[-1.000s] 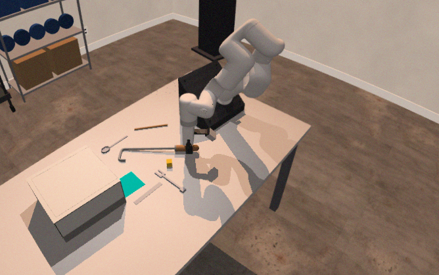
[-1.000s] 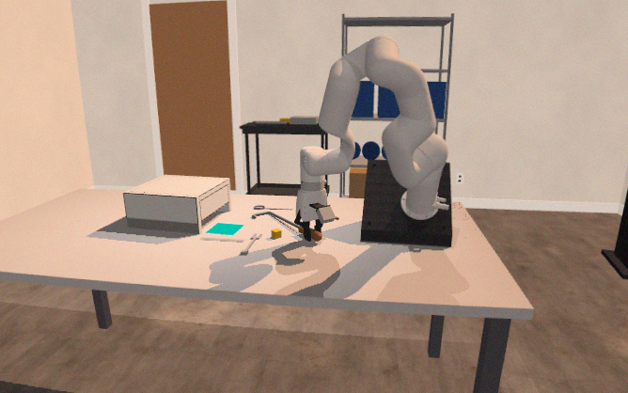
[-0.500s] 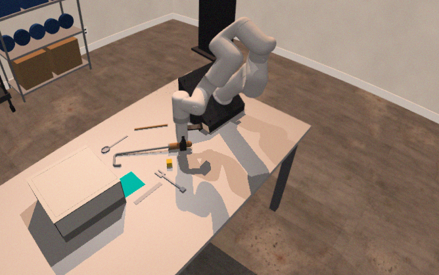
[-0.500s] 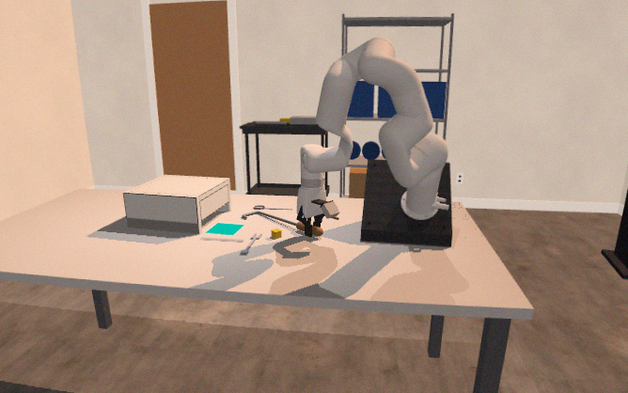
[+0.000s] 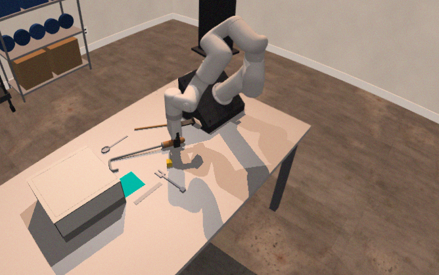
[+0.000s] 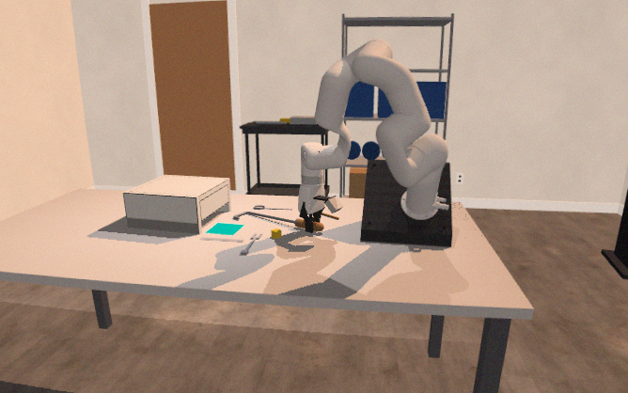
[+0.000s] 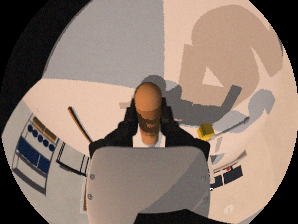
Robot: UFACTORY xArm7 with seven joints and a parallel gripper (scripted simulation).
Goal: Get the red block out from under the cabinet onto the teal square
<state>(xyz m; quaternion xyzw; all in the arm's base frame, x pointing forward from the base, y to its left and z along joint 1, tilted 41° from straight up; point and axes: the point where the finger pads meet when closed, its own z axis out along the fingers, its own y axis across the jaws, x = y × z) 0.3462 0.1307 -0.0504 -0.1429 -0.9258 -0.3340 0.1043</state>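
Now: the teal square 310 mm ahead of my hand, 70 mm to the left of it and 20 mm below it. From my hand the other things lie so: yellow block 100 mm ahead, 90 mm to the left, 10 mm below; long hook tool 150 mm ahead, 20 mm to the right, 10 mm below; wooden stick 190 mm to the right, 20 mm below, 20 mm ahead.
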